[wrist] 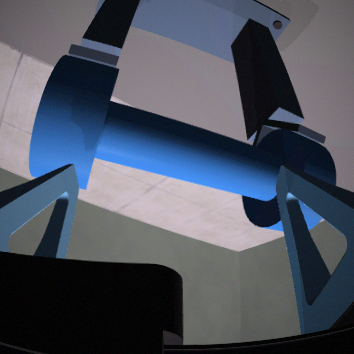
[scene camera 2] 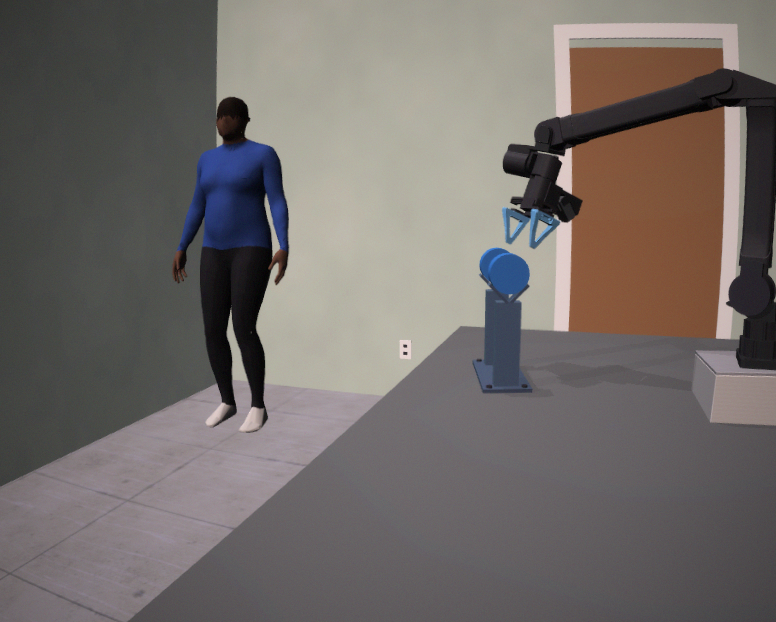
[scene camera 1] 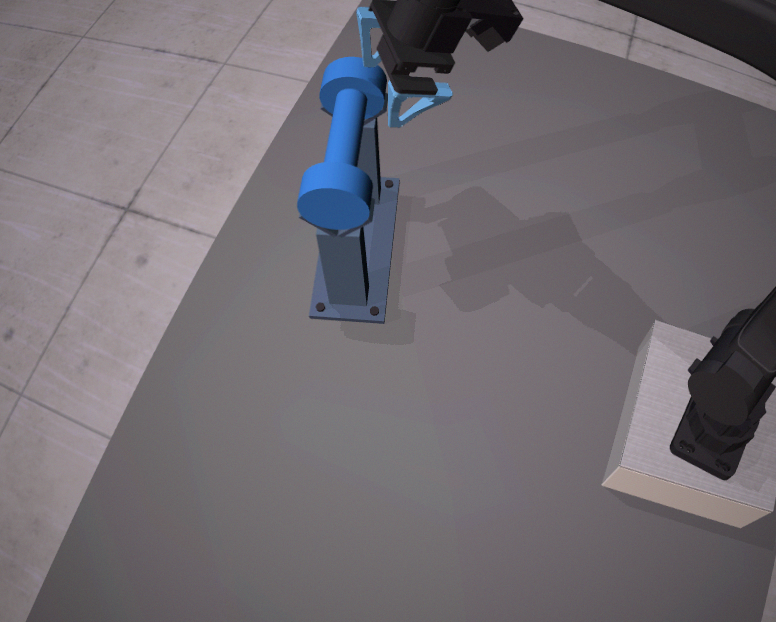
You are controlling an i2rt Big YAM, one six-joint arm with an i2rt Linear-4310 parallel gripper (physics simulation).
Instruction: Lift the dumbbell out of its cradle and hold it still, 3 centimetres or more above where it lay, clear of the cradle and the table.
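Places are measured from the arm's base along level axes (x ahead, y right, z down), in metres.
Pixels of known places: gripper, between the fingertips: (wrist: 177,175) (scene camera 2: 519,245) (scene camera 1: 381,95); arm's base, origin of its link: (scene camera 2: 760,362) (scene camera 1: 715,425).
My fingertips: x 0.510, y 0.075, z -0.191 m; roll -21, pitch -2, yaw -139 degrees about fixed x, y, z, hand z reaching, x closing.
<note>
Ahead of a thing's pixels: the offset from my fingertips to its top centre. "pt": to the spot under its first point. Level surfaces: height alone.
The blue dumbbell {dx +0.024, dy -0.043, dz +0.009 m} (scene camera 1: 345,129) (scene camera 2: 509,273) (wrist: 185,155) lies level across the two posts of its blue-grey cradle {pt dx -0.020, dy -0.129, dz +0.178 m} (scene camera 1: 343,268) (scene camera 2: 507,343) (wrist: 265,75), one round weight resting in each V-shaped top. My gripper (scene camera 1: 382,95) (scene camera 2: 522,244) (wrist: 177,175) is open with nothing between its light-blue fingers. In scene camera 2 the fingertips are a little above the dumbbell, apart from it. In the wrist view the fingers are spread along the dumbbell's length: the left fingertip overlaps the left weight, and the right fingertip overlaps the handle's right end.
The cradle's bolted base stands on the grey table {dz +0.283 m} (scene camera 1: 291,453) (scene camera 2: 453,485), near its left edge. The arm's pale base block (scene camera 1: 667,395) (scene camera 2: 741,398) is at the right. A person (scene camera 2: 234,194) in a blue top stands on the floor beyond the table.
</note>
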